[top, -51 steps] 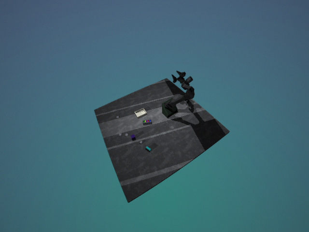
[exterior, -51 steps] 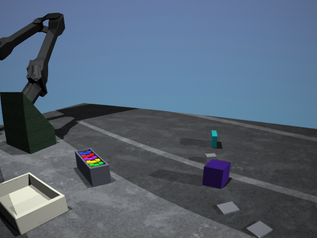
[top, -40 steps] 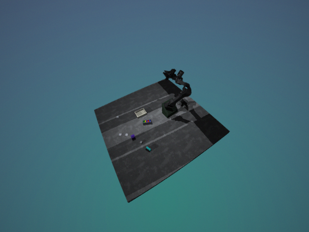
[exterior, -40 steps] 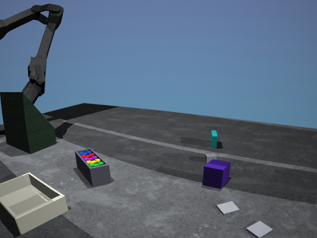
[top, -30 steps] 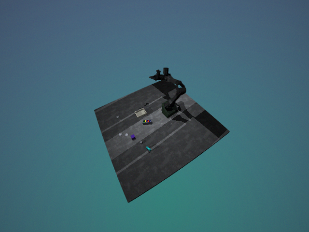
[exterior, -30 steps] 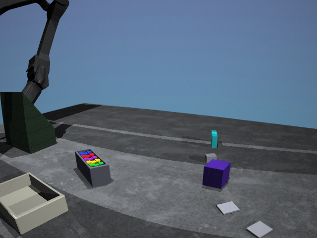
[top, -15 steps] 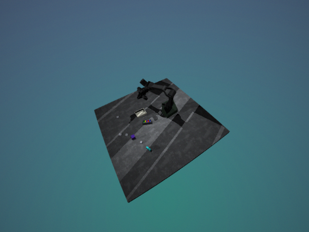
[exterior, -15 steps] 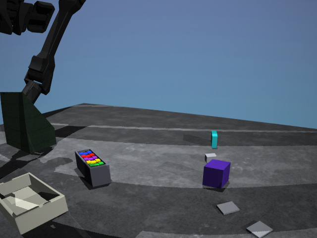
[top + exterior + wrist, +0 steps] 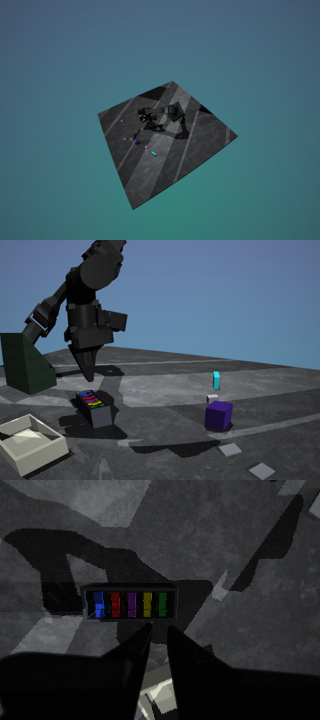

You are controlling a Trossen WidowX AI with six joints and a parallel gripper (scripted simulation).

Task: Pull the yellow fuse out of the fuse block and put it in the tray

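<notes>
Right now the yellow fuse is 1 cm behind my gripper tip, 1 cm to the left of it and 6 cm below it. From my gripper tip the other things lie so: teal block: 10 cm ahead, 34 cm to the left, 7 cm below; purple cube: 20 cm ahead, 13 cm to the left, 7 cm below; tray: 1 cm behind, 16 cm to the right, 8 cm below.
</notes>
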